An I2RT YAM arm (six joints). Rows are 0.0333 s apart.
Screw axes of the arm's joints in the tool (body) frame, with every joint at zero. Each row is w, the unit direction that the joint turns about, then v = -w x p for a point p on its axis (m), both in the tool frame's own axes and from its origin. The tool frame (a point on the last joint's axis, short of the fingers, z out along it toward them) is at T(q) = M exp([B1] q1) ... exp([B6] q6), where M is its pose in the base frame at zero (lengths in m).
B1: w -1 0 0 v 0 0.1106 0
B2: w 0 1 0 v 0.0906 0 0.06
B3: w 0 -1 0 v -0.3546 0 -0.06
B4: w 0 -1 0 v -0.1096 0 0
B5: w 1 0 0 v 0 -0.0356 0
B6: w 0 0 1 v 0 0 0
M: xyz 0.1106 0 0.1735 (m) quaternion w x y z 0.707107 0 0.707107 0
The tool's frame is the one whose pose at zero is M.
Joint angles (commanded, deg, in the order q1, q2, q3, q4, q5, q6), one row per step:
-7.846 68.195 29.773 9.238 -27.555 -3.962
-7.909 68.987 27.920 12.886 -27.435 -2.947
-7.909 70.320 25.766 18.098 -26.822 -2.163
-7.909 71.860 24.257 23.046 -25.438 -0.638
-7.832 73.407 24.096 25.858 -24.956 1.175
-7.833 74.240 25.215 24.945 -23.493 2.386
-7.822 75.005 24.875 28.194 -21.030 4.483
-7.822 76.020 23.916 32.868 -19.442 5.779
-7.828 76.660 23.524 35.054 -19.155 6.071
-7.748 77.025 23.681 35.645 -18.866 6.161
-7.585 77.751 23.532 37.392 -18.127 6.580
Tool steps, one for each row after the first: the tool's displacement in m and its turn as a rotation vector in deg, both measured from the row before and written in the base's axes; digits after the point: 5 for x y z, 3 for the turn. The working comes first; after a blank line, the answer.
Tool pose at each row, in the base's axes (x y z in m, rotation vector in deg; the steps are taken from these numbers as rounded here):
0.24330 -0.01690 0.20189 -12.704 116.053 21.209
0.24250 -0.01713 0.19436 -11.781 115.311 21.375
0.24237 -0.01745 0.18583 -11.025 113.929 20.738
0.24364 -0.01841 0.17979 -9.091 112.593 19.809
0.24707 -0.01882 0.17755 -7.349 111.854 20.280
0.25120 -0.02023 0.17843 -5.061 112.774 19.790
0.25364 -0.02195 0.17888 -1.925 111.145 18.294
0.25485 -0.02305 0.17776 -0.258 108.730 17.121
0.25559 -0.02335 0.17695 -0.055 107.647 16.838
0.25692 -0.02334 0.17729 0.064 107.297 16.617
0.25832 -0.02323 0.17660 0.612 106.507 16.183

-0.00080 -0.00023 -0.00753 0.652 -0.630 -0.601
-0.00013 -0.00032 -0.00853 0.147 -1.401 -0.865
0.00127 -0.00096 -0.00604 0.465 -1.304 -1.838
0.00343 -0.00041 -0.00224 1.245 -0.507 -1.031
0.00413 -0.00141 0.00088 0.571 1.056 -1.785
0.00244 -0.00172 0.00045 0.633 -1.449 -3.014
0.00121 -0.00110 -0.00112 0.269 -2.309 -1.915
0.00074 -0.00030 -0.00081 0.023 -1.070 -0.366
0.00133 0.00001 0.00034 -0.055 -0.350 -0.221
0.00140 0.00011 -0.00069 0.060 -0.754 -0.660

